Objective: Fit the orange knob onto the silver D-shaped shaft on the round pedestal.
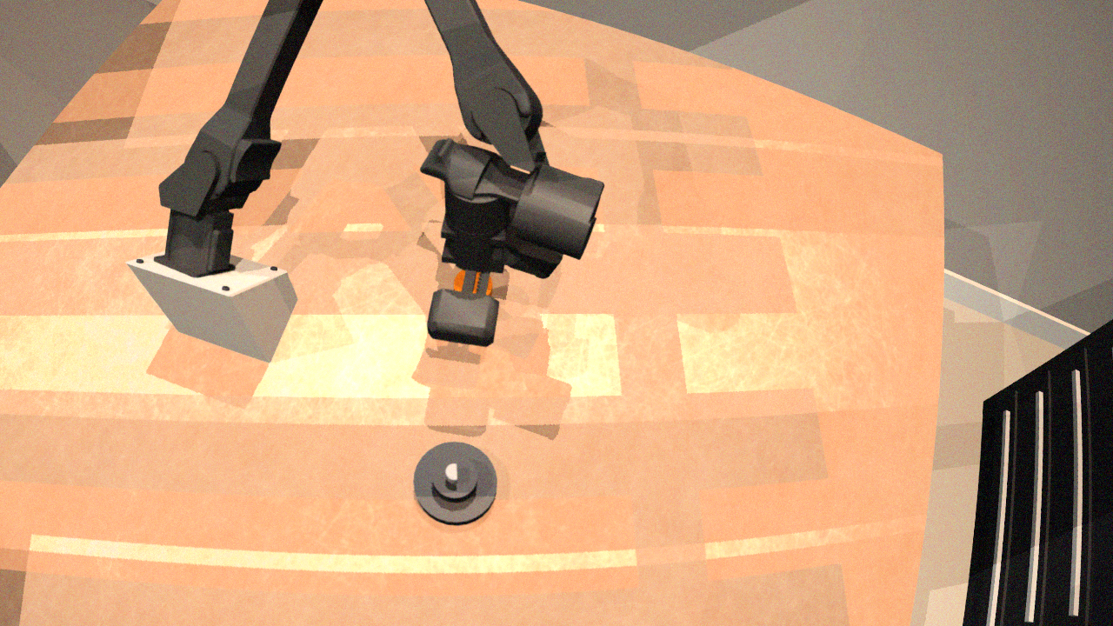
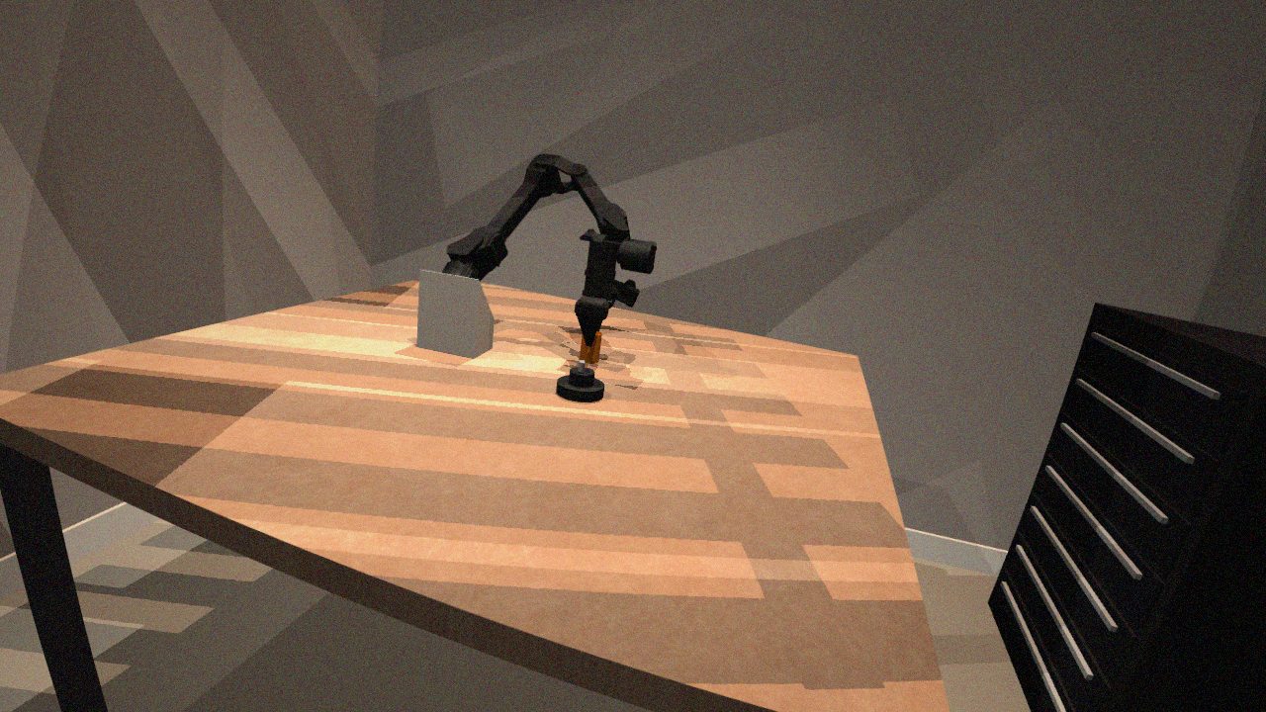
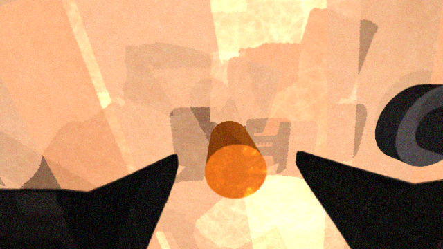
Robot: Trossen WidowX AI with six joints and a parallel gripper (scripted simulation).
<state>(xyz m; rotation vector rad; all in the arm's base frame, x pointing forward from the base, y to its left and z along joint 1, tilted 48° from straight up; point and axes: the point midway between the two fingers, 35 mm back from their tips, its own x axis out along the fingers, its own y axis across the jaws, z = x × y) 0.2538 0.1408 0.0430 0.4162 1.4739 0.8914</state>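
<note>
The orange knob lies right at my gripper tip. From my gripper tip the other things lie so: round pedestal 19 cm to the right, 6 cm ahead, 1 cm below.
</note>
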